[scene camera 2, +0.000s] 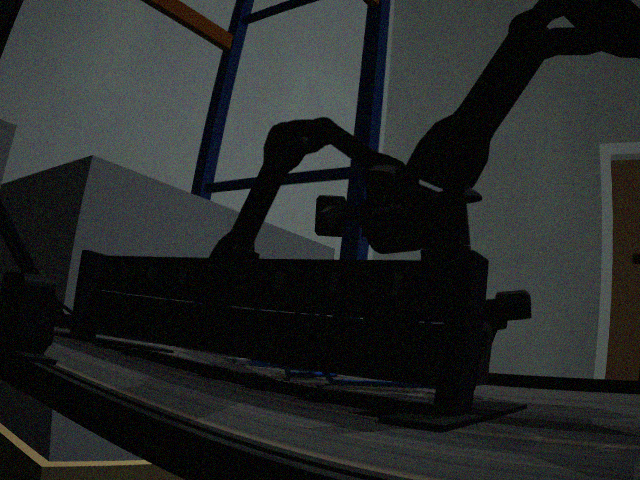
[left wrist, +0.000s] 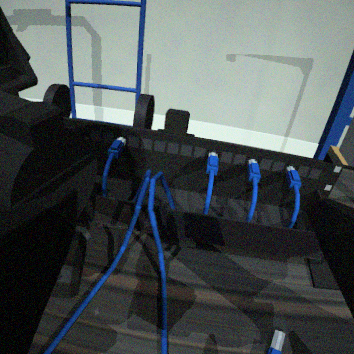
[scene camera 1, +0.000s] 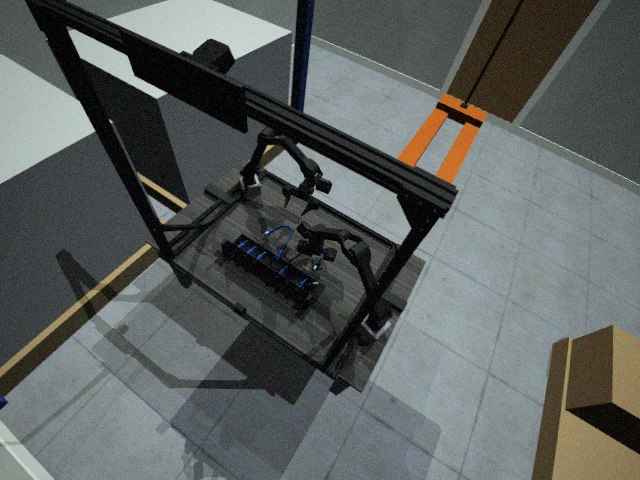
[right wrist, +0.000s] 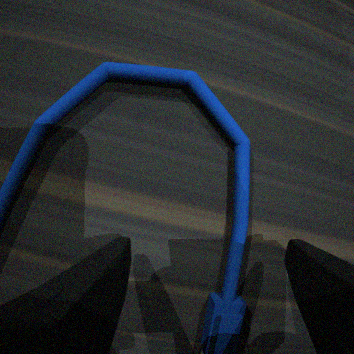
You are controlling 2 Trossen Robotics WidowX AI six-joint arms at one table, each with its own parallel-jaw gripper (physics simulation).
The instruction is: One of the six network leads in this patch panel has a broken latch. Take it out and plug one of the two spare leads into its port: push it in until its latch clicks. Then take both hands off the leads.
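Places are measured from the left arm's base along level axes (x right, y ahead, z up), in millimetres.
Pixels of known places: left gripper, fingertip midpoint: (scene camera 2: 349, 217) (left wrist: 200, 206) (scene camera 1: 292, 211); right gripper, fingertip midpoint: (scene camera 1: 317, 257) (right wrist: 209, 250); left arm's base, origin of the base link: (scene camera 1: 249, 180); right arm's base, origin of the base link: (scene camera 1: 375, 322).
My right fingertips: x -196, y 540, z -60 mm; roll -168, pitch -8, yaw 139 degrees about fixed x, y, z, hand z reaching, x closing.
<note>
Ahead of a thing's pixels: the offset from my right fingertips to its top centre. "spot": to the spot under its first point.
The black patch panel {dx +250, dy +10, dz +99 mm} (scene camera 1: 270, 273) (scene camera 2: 270, 305) (left wrist: 228, 154) stands across the dark table. In the left wrist view several blue leads are plugged in, among them one lead {dx +221, dy +66, dz +86 mm} (left wrist: 116, 147) at the left and three leads at the right (left wrist: 212, 163) (left wrist: 253, 170) (left wrist: 293, 177). A spare lead (scene camera 1: 282, 233) (right wrist: 242, 168) loops over the table, and its plug {spot: dx +13, dy +26, dz +3 mm} (right wrist: 225, 319) lies between the fingers of my right gripper (scene camera 1: 316, 264) (right wrist: 209, 250), which is open and low over it. Another spare plug {spot: dx +191, dy -219, dz +1 mm} (left wrist: 277, 342) lies near my left gripper (scene camera 1: 298, 204), which is open and empty behind the panel.
Two blue cables {spot: dx +176, dy -60, dz +25 mm} (left wrist: 154, 246) run from the panel over the table toward the left wrist camera. A black gantry frame (scene camera 1: 347, 148) spans the table. A blue post (scene camera 1: 301, 48) stands behind it. Scene camera 2 shows both arms only as dark shapes.
</note>
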